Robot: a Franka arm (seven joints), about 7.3 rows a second.
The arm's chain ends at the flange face. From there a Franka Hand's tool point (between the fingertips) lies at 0.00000 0.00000 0.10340 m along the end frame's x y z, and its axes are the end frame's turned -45 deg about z.
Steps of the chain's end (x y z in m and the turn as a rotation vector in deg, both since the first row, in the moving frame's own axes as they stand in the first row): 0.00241, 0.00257, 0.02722, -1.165, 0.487, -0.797; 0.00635, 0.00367, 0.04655, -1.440, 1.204, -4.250; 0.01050, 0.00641, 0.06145, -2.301, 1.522, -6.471; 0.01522, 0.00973, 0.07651, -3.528, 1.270, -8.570
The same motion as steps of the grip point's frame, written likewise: -0.00096, 0.00564, 0.02719, -1.168, -0.479, -0.797; 0.00172, 0.01047, 0.04649, -1.870, -0.167, -4.250; 0.00218, 0.01688, 0.06133, -2.703, -0.551, -6.471; 0.00147, 0.02395, 0.07629, -3.393, -1.597, -8.570
